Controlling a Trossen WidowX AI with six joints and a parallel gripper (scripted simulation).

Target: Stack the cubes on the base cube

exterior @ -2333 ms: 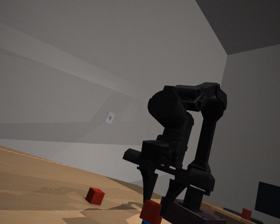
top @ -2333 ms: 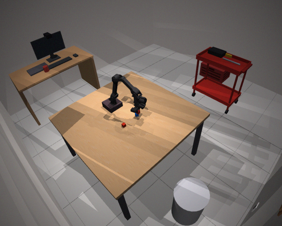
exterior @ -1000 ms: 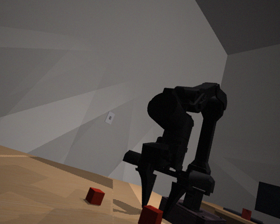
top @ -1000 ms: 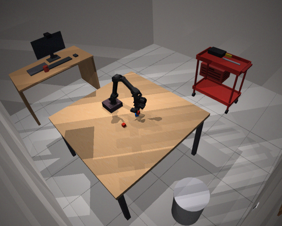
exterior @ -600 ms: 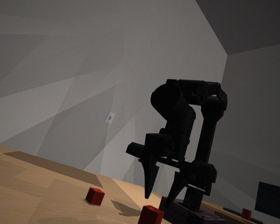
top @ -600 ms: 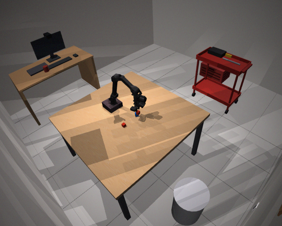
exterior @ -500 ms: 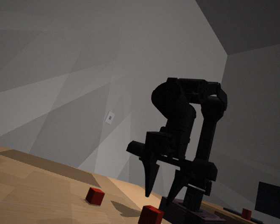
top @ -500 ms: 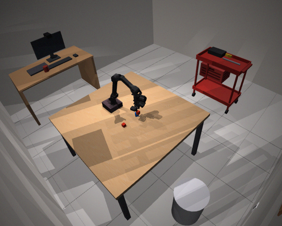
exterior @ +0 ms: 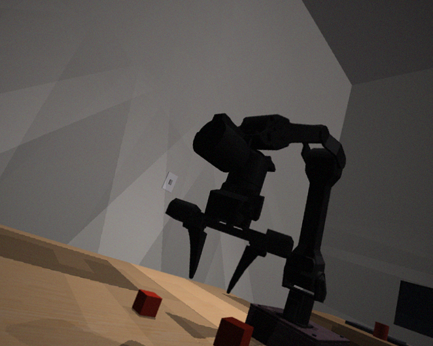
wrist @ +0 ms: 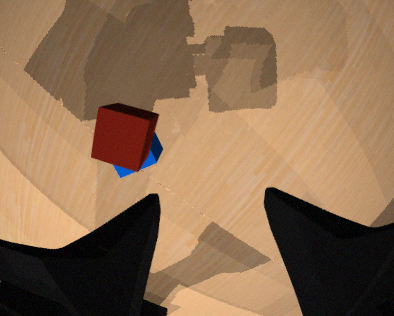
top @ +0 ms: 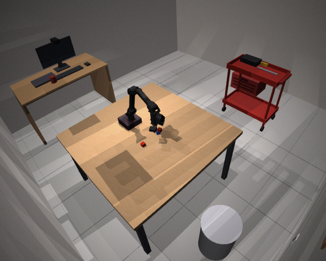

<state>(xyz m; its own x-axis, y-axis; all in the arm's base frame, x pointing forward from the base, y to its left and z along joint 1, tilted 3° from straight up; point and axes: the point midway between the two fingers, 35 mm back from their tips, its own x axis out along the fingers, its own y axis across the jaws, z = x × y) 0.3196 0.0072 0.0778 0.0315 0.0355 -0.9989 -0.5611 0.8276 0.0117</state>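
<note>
My gripper tip is now 3 cm past the blue cube, 6 cm to the right of it and 8 cm above it.
</note>
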